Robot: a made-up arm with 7 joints. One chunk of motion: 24 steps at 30 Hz.
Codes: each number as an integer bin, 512 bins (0 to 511) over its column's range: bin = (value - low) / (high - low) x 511, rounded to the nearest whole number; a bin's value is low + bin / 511 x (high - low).
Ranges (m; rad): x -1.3..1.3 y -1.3..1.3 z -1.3..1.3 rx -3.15..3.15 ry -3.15..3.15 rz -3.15..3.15
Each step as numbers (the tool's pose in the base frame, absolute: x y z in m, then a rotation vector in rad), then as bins.
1 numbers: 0.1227 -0.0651 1.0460 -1.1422 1.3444 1.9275
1 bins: 280 243 461 163 365 412
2 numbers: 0.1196 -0.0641 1.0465 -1.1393 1.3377 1.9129
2 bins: 279 243 461 163 364 411
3 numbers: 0.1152 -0.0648 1.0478 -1.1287 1.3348 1.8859
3 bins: 278 243 461 164 364 408
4 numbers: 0.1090 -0.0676 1.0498 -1.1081 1.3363 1.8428
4 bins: 277 242 462 166 364 405
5 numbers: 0.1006 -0.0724 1.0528 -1.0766 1.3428 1.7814
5 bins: 275 241 462 168 364 400
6 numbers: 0.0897 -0.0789 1.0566 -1.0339 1.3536 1.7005
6 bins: 273 240 463 172 365 393
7 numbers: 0.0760 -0.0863 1.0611 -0.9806 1.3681 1.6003
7 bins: 270 239 464 176 366 385
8 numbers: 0.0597 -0.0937 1.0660 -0.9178 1.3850 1.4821
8 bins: 267 237 465 181 368 376
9 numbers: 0.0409 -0.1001 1.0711 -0.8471 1.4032 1.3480
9 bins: 264 236 466 187 369 365
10 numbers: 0.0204 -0.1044 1.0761 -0.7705 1.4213 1.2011
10 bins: 260 235 467 193 371 353
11 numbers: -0.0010 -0.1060 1.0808 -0.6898 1.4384 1.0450
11 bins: 255 235 468 200 372 340
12 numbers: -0.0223 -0.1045 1.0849 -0.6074 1.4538 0.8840
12 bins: 251 235 469 206 373 327
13 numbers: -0.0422 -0.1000 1.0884 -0.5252 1.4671 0.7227
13 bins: 247 236 469 213 374 314
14 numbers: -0.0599 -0.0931 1.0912 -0.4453 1.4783 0.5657
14 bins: 244 237 470 219 375 301
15 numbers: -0.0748 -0.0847 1.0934 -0.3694 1.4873 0.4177
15 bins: 241 239 470 226 376 289
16 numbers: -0.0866 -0.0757 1.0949 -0.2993 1.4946 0.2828
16 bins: 238 241 471 231 377 278
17 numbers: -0.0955 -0.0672 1.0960 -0.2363 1.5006 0.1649
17 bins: 237 242 471 236 377 269
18 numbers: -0.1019 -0.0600 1.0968 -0.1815 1.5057 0.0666
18 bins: 235 244 471 241 378 261
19 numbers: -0.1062 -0.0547 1.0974 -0.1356 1.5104 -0.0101
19 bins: 235 245 471 245 378 255
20 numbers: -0.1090 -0.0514 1.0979 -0.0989 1.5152 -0.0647
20 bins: 234 245 471 247 378 250
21 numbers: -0.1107 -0.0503 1.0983 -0.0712 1.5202 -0.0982
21 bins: 234 246 471 250 379 248
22 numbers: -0.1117 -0.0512 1.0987 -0.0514 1.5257 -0.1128
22 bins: 234 245 471 251 379 246
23 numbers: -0.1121 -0.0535 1.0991 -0.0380 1.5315 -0.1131
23 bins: 233 245 472 252 380 246
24 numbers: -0.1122 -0.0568 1.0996 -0.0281 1.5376 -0.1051
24 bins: 233 244 472 253 380 247
